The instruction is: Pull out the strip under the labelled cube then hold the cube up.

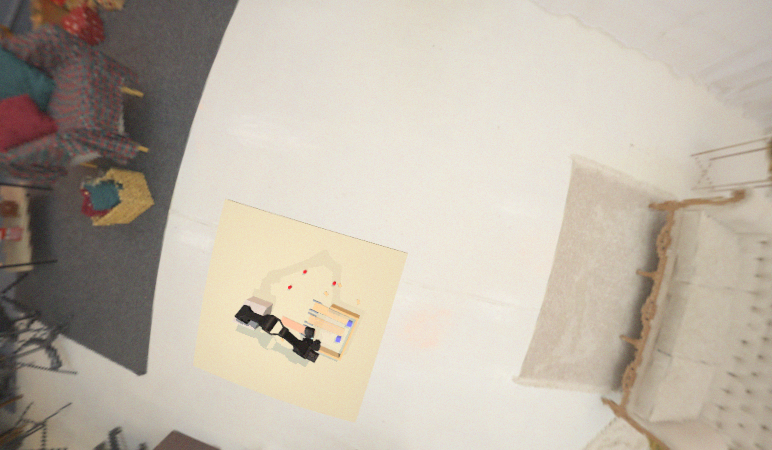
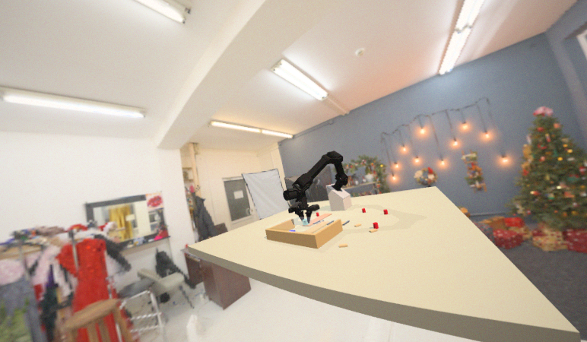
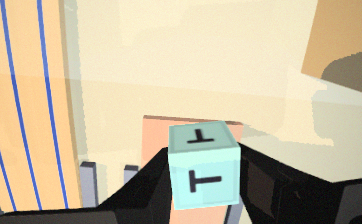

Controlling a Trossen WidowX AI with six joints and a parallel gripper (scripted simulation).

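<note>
Now: gripper tip 11 cm past the salmon-pink strip and 1 cm above it. Round my gripper tip: labelled cube: 1 cm above.
</note>
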